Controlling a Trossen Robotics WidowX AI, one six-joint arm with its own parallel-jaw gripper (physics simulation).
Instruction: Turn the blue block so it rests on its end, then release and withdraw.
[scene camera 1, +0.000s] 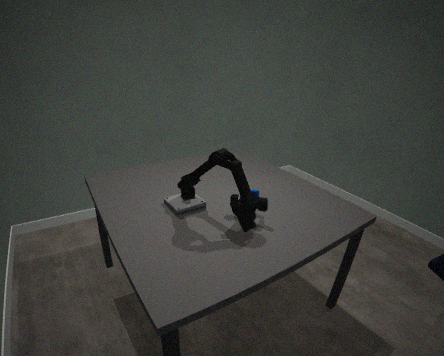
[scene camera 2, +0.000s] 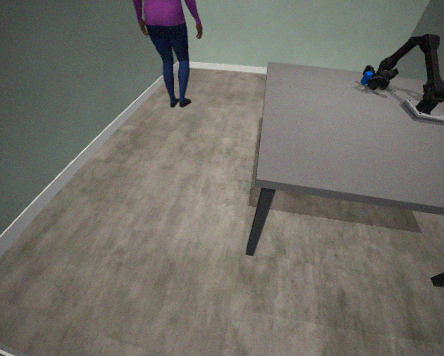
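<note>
The blue block (scene camera 1: 255, 193) (scene camera 2: 367, 78) shows partly past the dark gripper in both views. In scene camera 2 it looks roughly upright with a slight lean, low over the far part of the table. Whether its lower end touches the table cannot be told. My gripper (scene camera 1: 253, 197) (scene camera 2: 371, 78) is shut on the blue block, with the hand low and roughly level. In scene camera 1 the gripper body hides most of the block.
The grey table (scene camera 1: 175, 280) (scene camera 2: 320, 145) bears the arm's light base plate (scene camera 1: 184, 205) (scene camera 2: 419, 114). The arm arches up from the base and down to the hand. A person (scene camera 2: 167, 35) in a purple top stands on the floor beyond the table, near the wall.
</note>
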